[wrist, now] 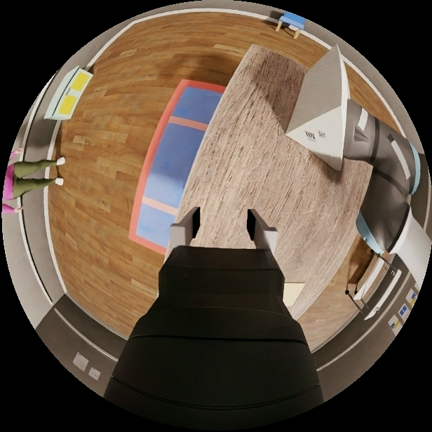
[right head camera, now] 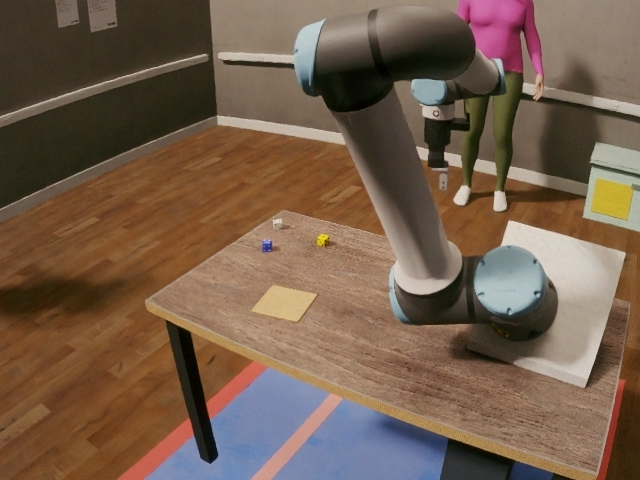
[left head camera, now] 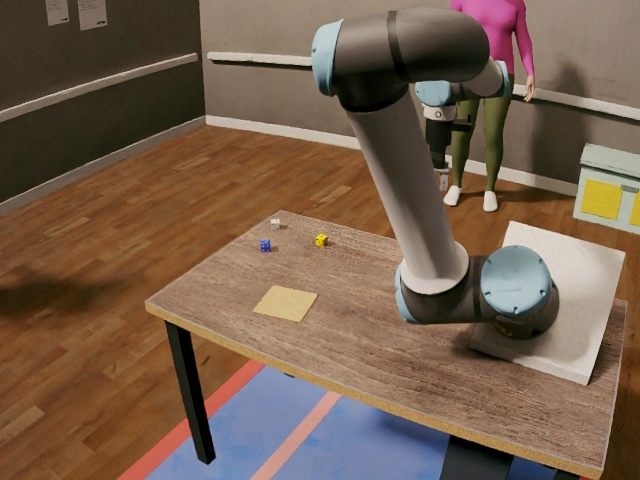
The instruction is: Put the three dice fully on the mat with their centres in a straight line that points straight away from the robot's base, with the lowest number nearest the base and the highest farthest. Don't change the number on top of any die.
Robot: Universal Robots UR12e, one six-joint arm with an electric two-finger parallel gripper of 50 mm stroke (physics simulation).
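Places are measured from the arm's base along level axes (x up, y left, z back), in centimetres.
Pixels of known places: gripper, fingertip midpoint: (right head camera: 443, 185) (left head camera: 443, 186).
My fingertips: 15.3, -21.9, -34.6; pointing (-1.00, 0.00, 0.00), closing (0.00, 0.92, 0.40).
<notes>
For each thing: its middle in the pictures, then the offset to it from my fingertips, as dx, dy, dz. Level surfaces: height alone.
- white die at the middle of its body: (left head camera: 275, 224) (right head camera: 277, 224) -26.0, +7.7, -58.0
- blue die at the middle of its body: (left head camera: 265, 245) (right head camera: 267, 245) -26.0, +21.3, -50.6
- yellow die at the middle of its body: (right head camera: 323, 240) (left head camera: 321, 240) -26.0, +7.9, -37.9
- square tan mat at the middle of its body: (left head camera: 285, 303) (right head camera: 284, 303) -27.3, +41.4, -26.0
- table at its surface level: dx -27.5
A white die (left head camera: 275, 224) (right head camera: 277, 224) lies near the table's far left corner. A blue die (left head camera: 265, 245) (right head camera: 266, 245) lies close to it, and a yellow die (left head camera: 321, 240) (right head camera: 323, 240) lies to their right. The numbers on top are too small to read surely. The square tan mat (left head camera: 285, 303) (right head camera: 284, 303) lies nearer the front edge, apart from all three dice; a corner of the mat (wrist: 293, 291) shows in the wrist view. My gripper (wrist: 223, 217) is open and empty, high above the table; its fingers (left head camera: 443, 180) (right head camera: 443, 181) also show in the head views.
The robot base stands on a white block (left head camera: 578, 310) (right head camera: 576, 310) (wrist: 320, 115) at the right end of the table (left head camera: 361, 330) (right head camera: 361, 330) (wrist: 240, 150). The upper arm slants over the table's back edge. A person and a pale cabinet (left head camera: 607, 191) stand beyond the table.
</notes>
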